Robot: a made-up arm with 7 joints. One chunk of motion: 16 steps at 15 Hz.
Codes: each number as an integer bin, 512 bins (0 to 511) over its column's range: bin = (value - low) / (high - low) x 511, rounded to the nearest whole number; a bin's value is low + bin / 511 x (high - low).
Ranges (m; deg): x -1.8..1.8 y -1.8..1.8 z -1.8..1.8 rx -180..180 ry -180..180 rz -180..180
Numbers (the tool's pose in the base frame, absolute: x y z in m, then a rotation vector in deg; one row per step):
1: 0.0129 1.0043 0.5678 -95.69 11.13 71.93
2: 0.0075 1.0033 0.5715 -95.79 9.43 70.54
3: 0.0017 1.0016 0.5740 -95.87 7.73 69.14
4: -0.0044 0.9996 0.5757 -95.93 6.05 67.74
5: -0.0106 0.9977 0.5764 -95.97 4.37 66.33
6: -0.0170 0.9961 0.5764 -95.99 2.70 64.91
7: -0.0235 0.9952 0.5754 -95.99 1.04 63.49
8: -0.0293 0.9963 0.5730 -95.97 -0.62 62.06
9: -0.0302 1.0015 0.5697 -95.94 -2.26 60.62
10: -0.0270 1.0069 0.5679 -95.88 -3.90 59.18
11: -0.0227 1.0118 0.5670 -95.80 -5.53 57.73
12: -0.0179 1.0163 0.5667 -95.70 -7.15 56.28
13: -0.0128 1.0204 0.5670 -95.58 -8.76 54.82
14: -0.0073 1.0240 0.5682 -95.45 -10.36 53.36
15: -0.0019 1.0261 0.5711 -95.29 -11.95 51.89
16: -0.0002 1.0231 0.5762 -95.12 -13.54 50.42
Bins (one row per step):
1: 257 398 336 120 271 358
2: 257 398 337 120 269 356
3: 256 398 337 119 266 354
4: 255 397 337 119 264 352
5: 254 397 337 119 262 350
6: 253 397 337 119 259 348
7: 252 397 337 119 257 346
8: 251 397 337 119 255 344
9: 251 398 336 119 252 342
10: 252 398 336 119 250 340
11: 252 399 336 120 248 337
12: 253 400 336 120 245 335
13: 254 400 336 120 243 333
14: 254 401 336 120 241 331
15: 255 401 337 120 239 329
16: 255 401 337 120 236 327

